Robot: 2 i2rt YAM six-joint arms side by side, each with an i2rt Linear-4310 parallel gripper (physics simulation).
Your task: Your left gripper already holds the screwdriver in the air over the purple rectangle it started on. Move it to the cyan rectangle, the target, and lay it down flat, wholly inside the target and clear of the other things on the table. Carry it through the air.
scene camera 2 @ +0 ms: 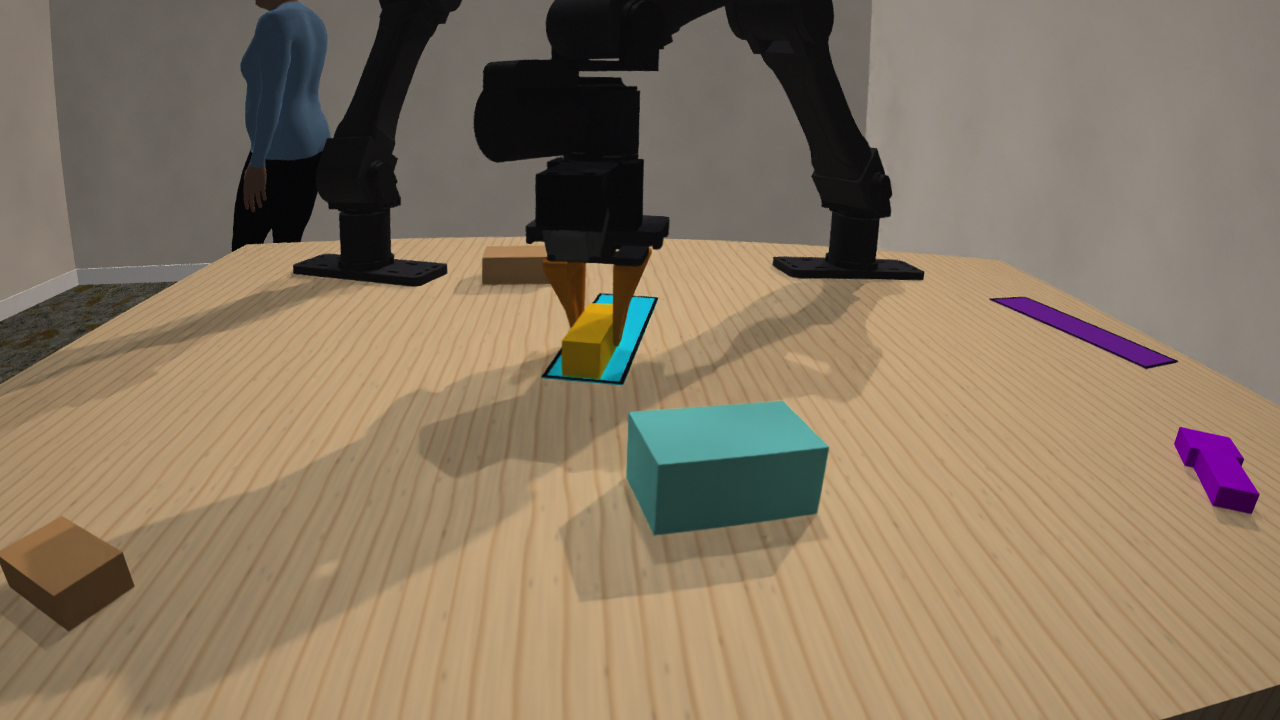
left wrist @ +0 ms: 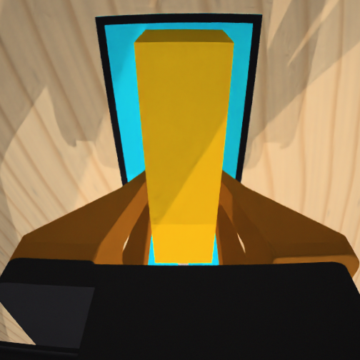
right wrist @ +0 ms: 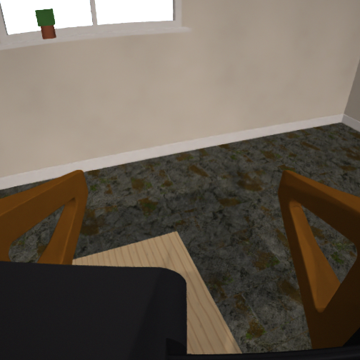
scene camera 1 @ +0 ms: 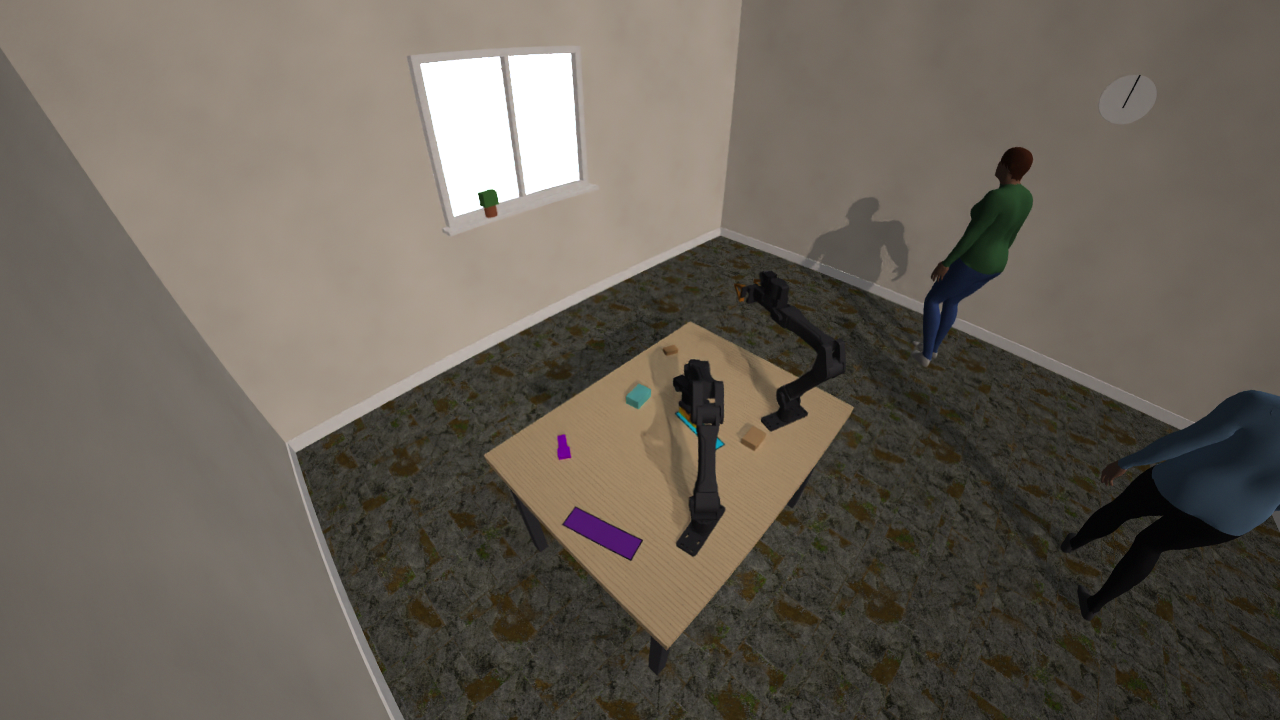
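The screwdriver shows as a thick yellow handle, level and lengthwise over the cyan rectangle. In the left wrist view cyan shows on both sides of the handle and past its far end. The handle is very low; whether it touches the table I cannot tell. Its shaft is hidden. My left gripper is shut on the handle, pointing down. My right gripper is open and empty, high beyond the table's edge. The purple rectangle has nothing on it.
A teal block lies in front of the cyan rectangle in scene camera 2. A brown block lies behind it. A smaller brown block and a purple T-shaped piece lie farther off.
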